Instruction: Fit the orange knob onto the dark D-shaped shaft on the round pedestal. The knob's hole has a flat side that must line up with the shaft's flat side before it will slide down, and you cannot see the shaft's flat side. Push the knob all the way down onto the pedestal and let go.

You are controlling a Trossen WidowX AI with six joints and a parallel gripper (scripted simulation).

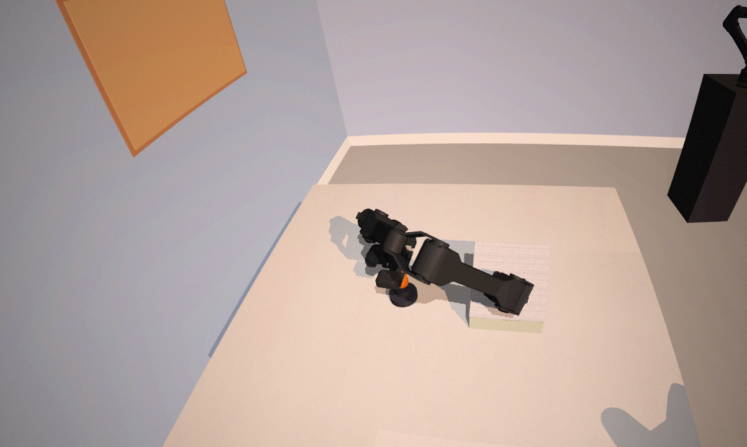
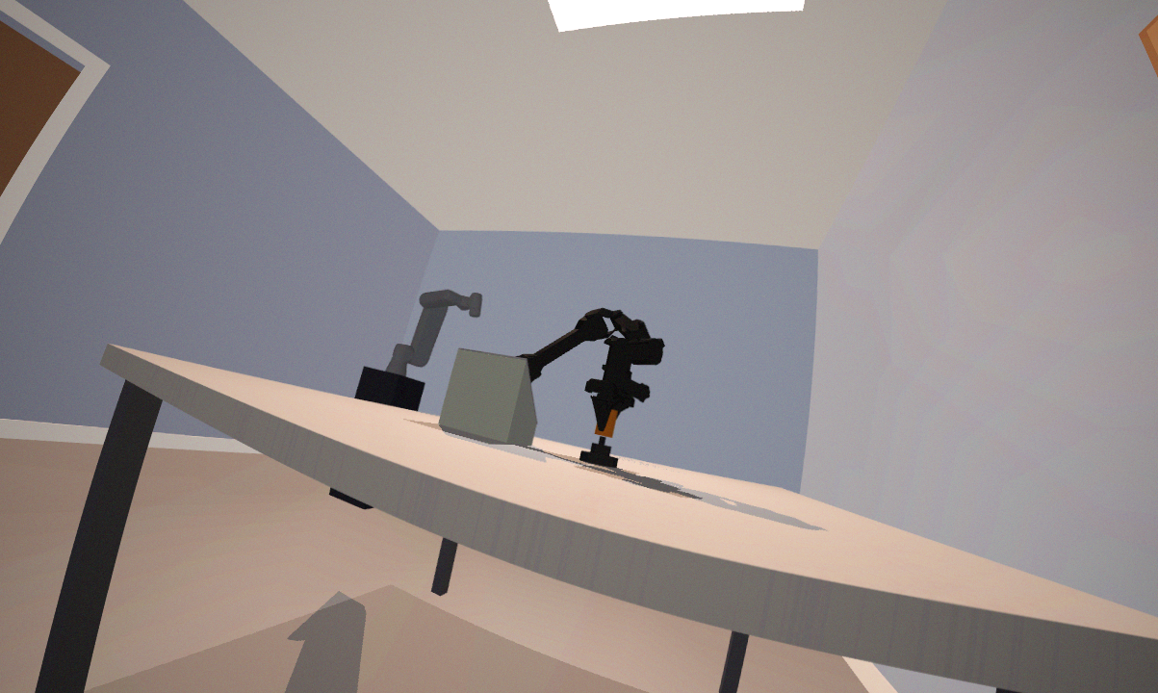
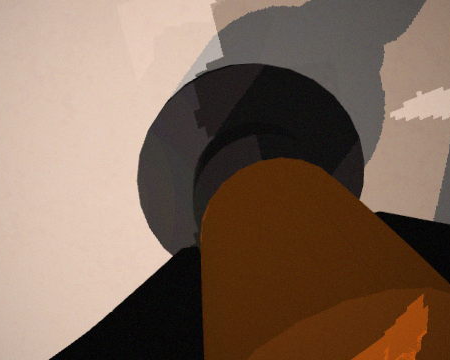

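Now: gripper tip 20 mm below the orange knob. Also, from my gripper tip: pedestal: 40 mm below.
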